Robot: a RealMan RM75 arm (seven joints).
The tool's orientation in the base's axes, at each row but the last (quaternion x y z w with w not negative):
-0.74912, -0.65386, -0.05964, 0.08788
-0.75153, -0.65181, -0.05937, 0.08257
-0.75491, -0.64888, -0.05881, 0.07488
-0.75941, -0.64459, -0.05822, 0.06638
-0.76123, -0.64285, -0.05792, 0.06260
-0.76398, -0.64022, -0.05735, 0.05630
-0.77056, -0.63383, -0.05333, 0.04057
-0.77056, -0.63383, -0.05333, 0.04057
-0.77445, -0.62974, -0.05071, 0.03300
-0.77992, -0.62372, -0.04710, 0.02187
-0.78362, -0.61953, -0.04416, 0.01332
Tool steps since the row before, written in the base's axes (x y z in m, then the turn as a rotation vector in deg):
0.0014, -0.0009, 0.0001, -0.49, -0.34, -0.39
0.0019, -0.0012, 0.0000, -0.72, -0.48, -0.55
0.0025, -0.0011, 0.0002, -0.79, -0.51, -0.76
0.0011, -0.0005, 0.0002, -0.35, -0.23, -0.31
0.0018, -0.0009, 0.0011, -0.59, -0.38, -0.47
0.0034, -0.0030, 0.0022, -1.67, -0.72, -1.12
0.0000, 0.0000, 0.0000, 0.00, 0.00, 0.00
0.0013, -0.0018, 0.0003, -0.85, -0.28, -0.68
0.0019, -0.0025, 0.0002, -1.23, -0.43, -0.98
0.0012, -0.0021, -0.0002, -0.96, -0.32, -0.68
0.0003, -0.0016, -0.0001, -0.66, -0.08, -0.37
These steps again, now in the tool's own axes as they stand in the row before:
-0.0007, 0.0015, -0.0003, -0.48, -0.42, 0.32
-0.0009, 0.0020, -0.0003, -0.68, -0.62, 0.46
-0.0007, 0.0026, -0.0004, -0.76, -0.68, 0.66
-0.0003, 0.0012, -0.0003, -0.33, -0.30, 0.26
-0.0004, 0.0019, -0.0012, -0.55, -0.51, 0.39
-0.0020, 0.0038, -0.0026, -1.17, -1.51, 0.96
0.0000, 0.0000, 0.0000, 0.00, 0.00, 0.00
-0.0015, 0.0016, -0.0005, -0.53, -0.78, 0.61
-0.0020, 0.0024, -0.0004, -0.78, -1.13, 0.88
-0.0018, 0.0016, 0.0001, -0.59, -0.88, 0.60
-0.0015, 0.0007, 0.0000, -0.26, -0.64, 0.33

